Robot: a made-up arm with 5 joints. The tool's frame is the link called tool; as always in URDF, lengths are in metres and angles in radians. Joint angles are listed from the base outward.
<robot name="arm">
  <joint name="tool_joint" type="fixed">
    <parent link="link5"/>
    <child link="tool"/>
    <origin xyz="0.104 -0.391 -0.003" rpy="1.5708 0 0"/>
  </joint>
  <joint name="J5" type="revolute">
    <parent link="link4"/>
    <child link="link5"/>
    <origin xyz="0.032 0.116 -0.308" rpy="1.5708 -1.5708 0"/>
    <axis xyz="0 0 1"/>
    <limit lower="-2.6" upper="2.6"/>
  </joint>
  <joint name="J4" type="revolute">
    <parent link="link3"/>
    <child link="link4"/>
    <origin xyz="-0.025 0.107 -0.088" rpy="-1.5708 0 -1.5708"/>
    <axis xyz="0 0 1"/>
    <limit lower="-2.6" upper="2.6"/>
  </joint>
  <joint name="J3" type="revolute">
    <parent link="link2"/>
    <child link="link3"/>
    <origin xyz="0.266 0.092 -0.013" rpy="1.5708 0 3.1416"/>
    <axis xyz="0 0 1"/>
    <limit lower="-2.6" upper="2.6"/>
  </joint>
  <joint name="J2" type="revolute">
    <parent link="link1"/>
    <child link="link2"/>
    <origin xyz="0.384 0.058 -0.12" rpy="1.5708 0 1.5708"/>
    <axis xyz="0 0 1"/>
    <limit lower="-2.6" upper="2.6"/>
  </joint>
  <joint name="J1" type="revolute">
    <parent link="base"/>
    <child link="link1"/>
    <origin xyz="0 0 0.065" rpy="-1.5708 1.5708 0"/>
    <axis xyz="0 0 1"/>
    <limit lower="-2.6" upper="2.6"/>
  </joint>
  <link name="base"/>
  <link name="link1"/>
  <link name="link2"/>
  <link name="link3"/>
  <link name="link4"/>
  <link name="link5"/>
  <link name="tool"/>
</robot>
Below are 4 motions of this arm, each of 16 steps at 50 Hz.
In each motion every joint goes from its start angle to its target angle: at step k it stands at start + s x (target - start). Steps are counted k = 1, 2, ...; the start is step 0. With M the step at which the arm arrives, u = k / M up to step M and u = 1 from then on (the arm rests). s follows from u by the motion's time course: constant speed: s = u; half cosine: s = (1 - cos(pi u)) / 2; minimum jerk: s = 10 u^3 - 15 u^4 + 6 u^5.
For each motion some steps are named. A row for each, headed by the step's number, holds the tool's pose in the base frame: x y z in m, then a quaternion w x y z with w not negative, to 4 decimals.
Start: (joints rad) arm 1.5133 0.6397 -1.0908 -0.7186 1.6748
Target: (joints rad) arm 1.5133 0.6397 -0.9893 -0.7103 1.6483
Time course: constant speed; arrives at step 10
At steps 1, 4, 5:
1: -0.3986 -0.1605 0.3119 0.3470 -0.4023 0.7132 -0.4573
4: -0.4004 -0.1580 0.3118 0.3376 -0.4022 0.7204 -0.4530
5: -0.4010 -0.1571 0.3118 0.3345 -0.4021 0.7228 -0.4516

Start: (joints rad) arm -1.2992 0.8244 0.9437 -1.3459 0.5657
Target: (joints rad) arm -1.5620 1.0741 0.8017 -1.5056 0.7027
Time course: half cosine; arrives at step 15
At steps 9, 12, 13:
9: 0.3339 0.2274 0.0637 0.8916 -0.1156 0.2230 -0.3769
12: 0.3468 0.2221 0.1001 0.8870 -0.0786 0.2189 -0.3989
13: 0.3490 0.2207 0.1078 0.8859 -0.0707 0.2183 -0.4031

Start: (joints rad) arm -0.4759 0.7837 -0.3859 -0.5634 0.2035
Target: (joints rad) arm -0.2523 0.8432 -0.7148 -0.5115 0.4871
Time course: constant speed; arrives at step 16
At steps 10, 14, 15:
10: -0.2437 0.2921 -0.2379 0.8192 -0.1668 -0.1395 -0.5307
14: -0.2508 0.2767 -0.2379 0.8131 -0.1672 -0.1248 -0.5434
15: -0.2527 0.2727 -0.2377 0.8116 -0.1674 -0.1212 -0.5464

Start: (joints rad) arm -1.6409 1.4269 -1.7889 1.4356 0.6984
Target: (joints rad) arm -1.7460 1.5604 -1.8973 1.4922 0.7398
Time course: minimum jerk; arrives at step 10
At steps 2, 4, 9, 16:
2: 0.3549 -0.0776 -0.2484 0.2911 -0.1035 -0.9502 -0.0401
4: 0.3539 -0.0699 -0.2329 0.2839 -0.1118 -0.9506 -0.0568
9: 0.3482 -0.0496 -0.1928 0.2679 -0.1306 -0.9492 -0.1013
16: 0.3481 -0.0493 -0.1923 0.2678 -0.1308 -0.9491 -0.1019

